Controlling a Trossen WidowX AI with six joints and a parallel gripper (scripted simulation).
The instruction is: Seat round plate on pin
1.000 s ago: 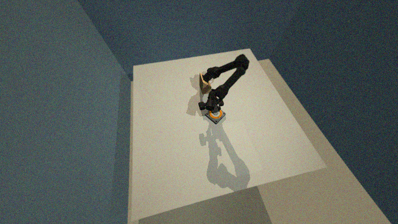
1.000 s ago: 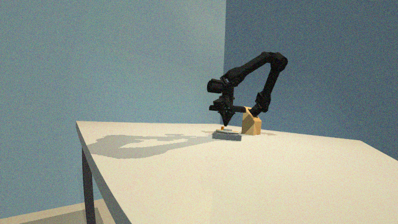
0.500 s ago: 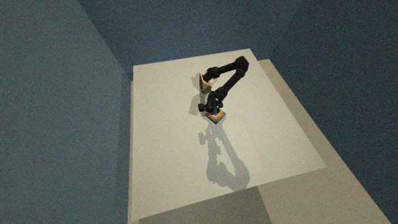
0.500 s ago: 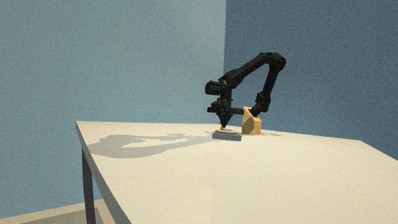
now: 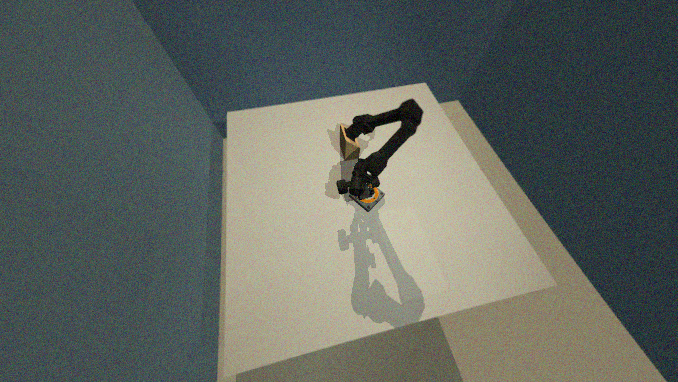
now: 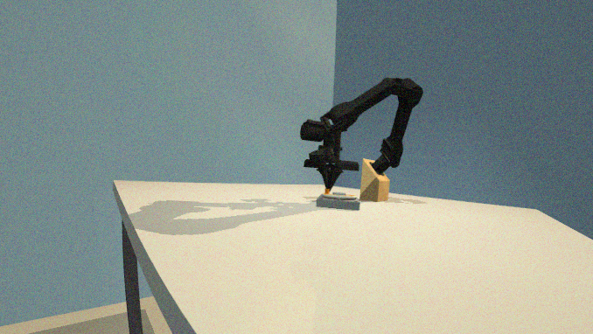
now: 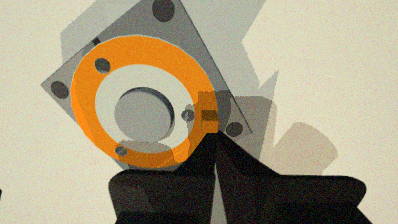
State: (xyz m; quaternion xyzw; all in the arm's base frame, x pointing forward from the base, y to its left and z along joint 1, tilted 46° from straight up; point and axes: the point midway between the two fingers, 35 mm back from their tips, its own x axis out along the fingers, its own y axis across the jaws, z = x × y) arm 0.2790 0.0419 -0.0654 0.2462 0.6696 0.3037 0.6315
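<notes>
My gripper tip is 10 mm short of the grey square base, 50 mm to the right of it and 10 mm above it. The rest, counted from my gripper tip: round plate: 10 mm ahead, 30 mm to the left.
</notes>
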